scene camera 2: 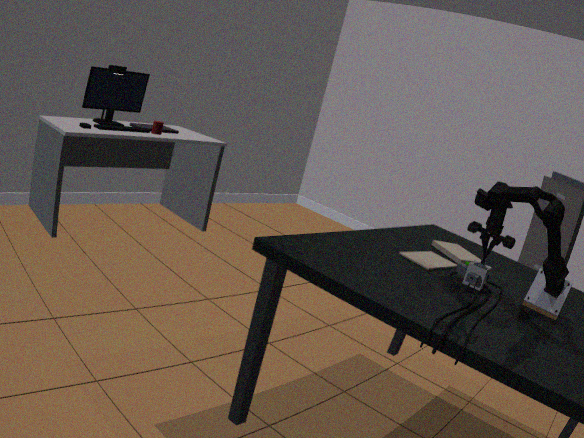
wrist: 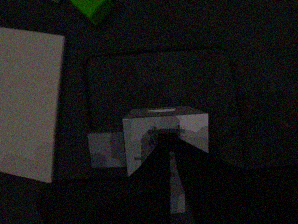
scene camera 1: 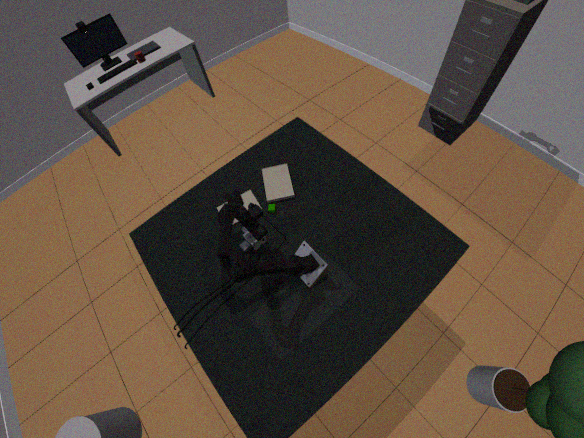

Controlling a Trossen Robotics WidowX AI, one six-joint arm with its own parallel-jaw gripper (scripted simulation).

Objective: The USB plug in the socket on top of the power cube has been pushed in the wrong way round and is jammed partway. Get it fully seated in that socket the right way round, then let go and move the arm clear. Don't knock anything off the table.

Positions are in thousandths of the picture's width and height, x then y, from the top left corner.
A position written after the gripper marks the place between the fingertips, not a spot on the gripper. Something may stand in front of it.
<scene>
In view: the gripper (scene camera 2: 830,588).
The gripper shows as well in the wrist view (wrist: 572,650).
</scene>
